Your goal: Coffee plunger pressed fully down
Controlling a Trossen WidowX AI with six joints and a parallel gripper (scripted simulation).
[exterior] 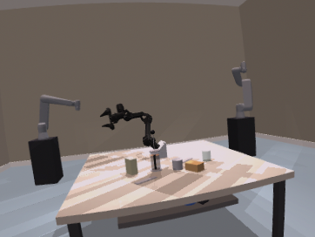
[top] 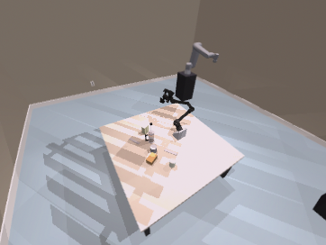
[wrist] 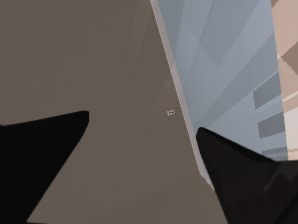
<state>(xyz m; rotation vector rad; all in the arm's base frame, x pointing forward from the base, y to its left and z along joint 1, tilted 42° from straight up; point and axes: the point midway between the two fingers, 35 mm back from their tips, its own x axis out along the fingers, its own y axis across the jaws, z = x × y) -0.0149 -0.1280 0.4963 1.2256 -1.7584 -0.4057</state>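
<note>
My gripper tip is 38 cm to the right of the coffee press, 37 cm short of it and 23 cm above it. The rest, counted from my gripper tip: orange block: 63 cm to the left, 47 cm ahead, 34 cm below.
</note>
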